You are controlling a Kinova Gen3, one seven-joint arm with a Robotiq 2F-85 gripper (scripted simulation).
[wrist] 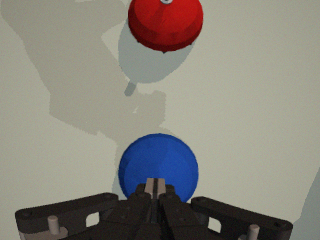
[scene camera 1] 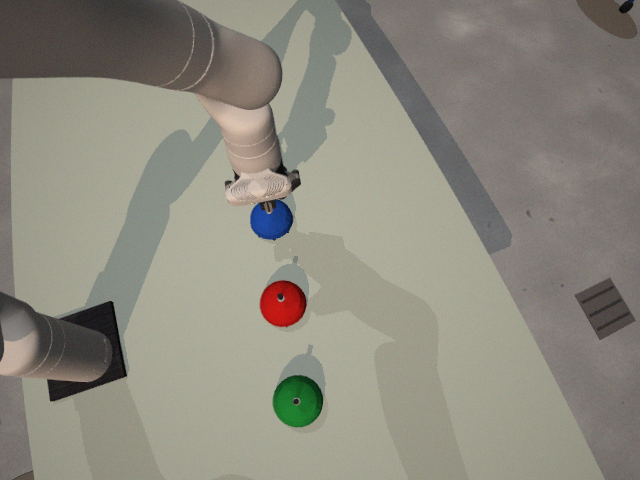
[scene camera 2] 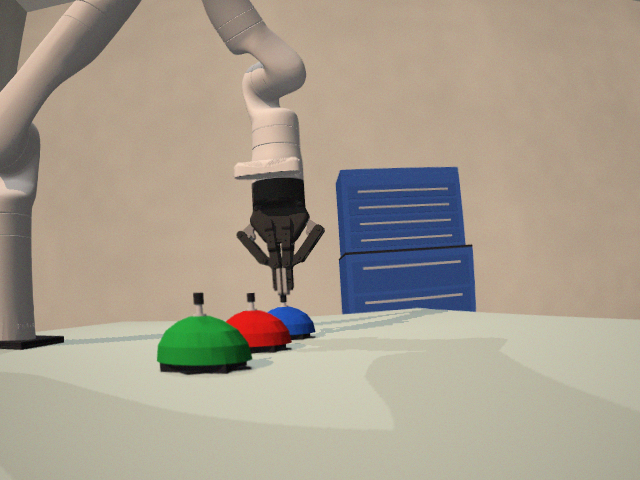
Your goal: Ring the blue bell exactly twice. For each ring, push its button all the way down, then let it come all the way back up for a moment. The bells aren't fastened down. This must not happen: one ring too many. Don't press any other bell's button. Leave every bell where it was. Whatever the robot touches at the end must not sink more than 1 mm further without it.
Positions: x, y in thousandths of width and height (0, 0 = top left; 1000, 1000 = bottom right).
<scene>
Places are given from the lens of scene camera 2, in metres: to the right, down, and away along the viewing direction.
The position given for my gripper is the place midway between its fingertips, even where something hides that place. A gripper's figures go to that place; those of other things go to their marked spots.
my gripper (scene camera 2: 445, 616): -0.05, 0.08, 0.80
blue bell (scene camera 2: 470, 678): -0.03, 0.12, 0.76
</scene>
